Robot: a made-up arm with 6 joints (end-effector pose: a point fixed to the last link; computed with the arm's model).
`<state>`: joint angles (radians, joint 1 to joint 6).
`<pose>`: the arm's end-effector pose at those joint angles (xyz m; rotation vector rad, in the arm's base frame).
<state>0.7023 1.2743 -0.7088 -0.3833 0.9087 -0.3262</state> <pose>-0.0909 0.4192 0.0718 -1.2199 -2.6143 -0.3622</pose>
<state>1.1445 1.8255 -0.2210 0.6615 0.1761 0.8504</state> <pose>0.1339 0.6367 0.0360 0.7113 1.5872 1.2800</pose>
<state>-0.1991 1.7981 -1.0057 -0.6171 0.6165 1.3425</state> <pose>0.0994 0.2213 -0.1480 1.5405 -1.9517 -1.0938</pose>
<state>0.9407 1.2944 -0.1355 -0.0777 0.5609 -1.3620</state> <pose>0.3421 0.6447 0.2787 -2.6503 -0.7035 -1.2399</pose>
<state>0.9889 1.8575 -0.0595 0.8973 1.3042 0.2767</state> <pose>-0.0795 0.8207 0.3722 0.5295 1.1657 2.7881</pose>
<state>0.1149 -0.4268 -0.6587 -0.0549 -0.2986 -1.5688</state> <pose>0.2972 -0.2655 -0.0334 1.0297 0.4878 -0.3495</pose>
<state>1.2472 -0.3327 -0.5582 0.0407 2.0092 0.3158</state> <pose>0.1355 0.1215 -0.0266 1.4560 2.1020 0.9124</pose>
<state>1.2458 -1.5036 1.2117 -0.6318 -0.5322 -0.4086</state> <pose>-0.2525 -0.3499 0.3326 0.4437 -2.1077 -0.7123</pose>
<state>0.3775 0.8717 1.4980 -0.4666 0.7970 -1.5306</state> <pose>0.5194 0.1710 0.0356 -2.4347 1.6623 -0.7989</pose>
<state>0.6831 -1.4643 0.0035 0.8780 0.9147 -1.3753</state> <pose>0.3081 -0.2450 0.4948 0.6369 0.0925 0.7184</pose>
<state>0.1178 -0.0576 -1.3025 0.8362 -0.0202 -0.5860</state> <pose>0.0757 -0.0524 -0.2222 1.5414 1.5416 -0.3851</pose>
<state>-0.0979 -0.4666 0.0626 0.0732 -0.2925 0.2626</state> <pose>-0.1512 -0.2768 0.0817 0.5082 0.7411 -1.6624</pose>
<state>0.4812 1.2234 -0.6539 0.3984 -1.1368 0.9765</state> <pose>-0.0444 0.0605 0.0408 0.6632 1.6196 -1.0120</pose>
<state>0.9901 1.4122 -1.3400 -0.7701 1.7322 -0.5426</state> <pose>-0.1241 0.2507 0.3400 -0.6355 -2.3922 0.7563</pose>
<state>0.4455 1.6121 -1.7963 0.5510 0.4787 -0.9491</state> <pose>-0.0827 0.5127 0.2122 -1.0086 -2.0887 -0.9015</pose>
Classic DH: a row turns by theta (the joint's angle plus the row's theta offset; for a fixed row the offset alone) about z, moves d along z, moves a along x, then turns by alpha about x. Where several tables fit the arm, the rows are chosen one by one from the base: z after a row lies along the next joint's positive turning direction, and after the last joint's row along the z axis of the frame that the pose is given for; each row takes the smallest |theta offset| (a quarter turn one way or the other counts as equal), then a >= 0, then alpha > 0; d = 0 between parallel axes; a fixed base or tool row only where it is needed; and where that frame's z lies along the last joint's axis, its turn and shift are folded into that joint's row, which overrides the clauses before.
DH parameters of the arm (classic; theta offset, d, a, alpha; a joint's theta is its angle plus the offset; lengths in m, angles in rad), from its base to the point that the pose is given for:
base (fixed): 0 0.2329 -0.0062 1.5708
joint 1: 1.5708 -0.1432 0.0394 1.5708
joint 2: 0.2772 0.2454 -0.2458 -1.893
joint 3: 1.2766 0.2425 0.0172 0.7522
joint 4: -1.1999 -0.0868 0.0115 1.5932
joint 5: 0.4333 -0.0562 0.0887 1.615
joint 6: 0.6504 0 -0.3009 3.1416
tool (fixed): -2.4456 0.1946 0 0

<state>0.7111 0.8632 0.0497 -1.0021 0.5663 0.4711</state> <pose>-0.0720 0.2238 0.0517 -1.1536 -2.8536 0.4457</pose>
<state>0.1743 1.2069 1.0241 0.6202 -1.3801 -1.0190</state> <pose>0.0441 0.2463 0.0140 1.0764 -1.1693 -1.0031</pose>
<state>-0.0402 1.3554 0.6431 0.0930 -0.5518 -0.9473</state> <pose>0.1791 0.3884 -0.1488 2.2174 -0.0506 -0.6495</pose>
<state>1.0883 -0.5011 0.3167 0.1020 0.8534 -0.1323</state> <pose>0.4538 -0.2448 0.0727 1.4560 0.2063 0.2322</pose>
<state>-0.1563 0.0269 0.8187 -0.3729 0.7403 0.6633</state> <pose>-0.1955 0.0399 -0.2882 1.6359 1.7951 -1.0591</pose>
